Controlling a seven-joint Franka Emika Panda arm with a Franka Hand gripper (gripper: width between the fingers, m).
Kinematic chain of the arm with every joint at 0, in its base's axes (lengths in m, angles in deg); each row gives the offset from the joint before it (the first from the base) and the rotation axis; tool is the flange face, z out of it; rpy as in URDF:
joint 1: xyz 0 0 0.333 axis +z
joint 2: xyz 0 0 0 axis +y
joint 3: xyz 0 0 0.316 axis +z
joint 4: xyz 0.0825 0 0 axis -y
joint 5: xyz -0.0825 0 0.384 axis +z
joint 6: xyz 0 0 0 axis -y
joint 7: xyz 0.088 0 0 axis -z
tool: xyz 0 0 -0.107 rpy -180 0 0
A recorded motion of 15 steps. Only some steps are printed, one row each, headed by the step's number.
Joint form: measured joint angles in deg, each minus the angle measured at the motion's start. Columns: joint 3, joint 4, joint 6, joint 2, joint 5, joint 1, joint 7.
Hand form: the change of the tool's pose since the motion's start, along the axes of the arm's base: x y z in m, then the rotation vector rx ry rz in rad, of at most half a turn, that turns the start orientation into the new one. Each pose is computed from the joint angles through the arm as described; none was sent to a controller.
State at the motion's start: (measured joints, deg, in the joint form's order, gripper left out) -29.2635 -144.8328 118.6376 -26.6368 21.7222 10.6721 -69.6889
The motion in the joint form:
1: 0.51 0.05 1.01 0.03 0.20 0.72 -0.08
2: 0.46 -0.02 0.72 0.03 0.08 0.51 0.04
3: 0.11 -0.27 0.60 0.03 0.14 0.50 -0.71
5: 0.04 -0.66 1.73 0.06 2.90 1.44 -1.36
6: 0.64 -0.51 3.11 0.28 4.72 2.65 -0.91
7: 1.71 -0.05 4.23 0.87 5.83 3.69 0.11
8: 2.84 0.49 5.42 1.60 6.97 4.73 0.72
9: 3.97 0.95 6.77 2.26 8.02 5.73 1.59
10: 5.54 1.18 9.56 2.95 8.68 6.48 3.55
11: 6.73 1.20 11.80 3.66 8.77 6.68 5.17
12: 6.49 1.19 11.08 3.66 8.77 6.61 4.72
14: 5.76 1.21 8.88 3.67 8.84 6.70 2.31
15: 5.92 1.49 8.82 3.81 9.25 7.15 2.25
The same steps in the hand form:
1: 0.0039 0.0068 0.0021 -0.0086 -0.0155 0.0107
2: 0.0028 0.0056 0.0011 -0.0074 -0.0092 0.0084
3: 0.0012 0.0041 -0.0014 -0.0036 -0.0097 0.0154
5: 0.0040 0.0111 -0.0022 0.0297 -0.0286 0.0065
6: 0.0103 0.0221 0.0007 0.0420 -0.0446 0.0003
7: 0.0175 0.0348 0.0036 0.0418 -0.0502 -0.0019
8: 0.0250 0.0481 0.0063 0.0399 -0.0594 0.0017
9: 0.0318 0.0614 0.0089 0.0377 -0.0681 0.0005
10: 0.0392 0.0745 0.0114 0.0225 -0.0825 -0.0230
11: 0.0440 0.0820 0.0108 0.0049 -0.0892 -0.0458
12: 0.0429 0.0808 0.0095 0.0090 -0.0827 -0.0375
14: 0.0397 0.0793 0.0061 0.0203 -0.0734 0.0074
15: 0.0413 0.0837 0.0076 0.0247 -0.0758 0.0147

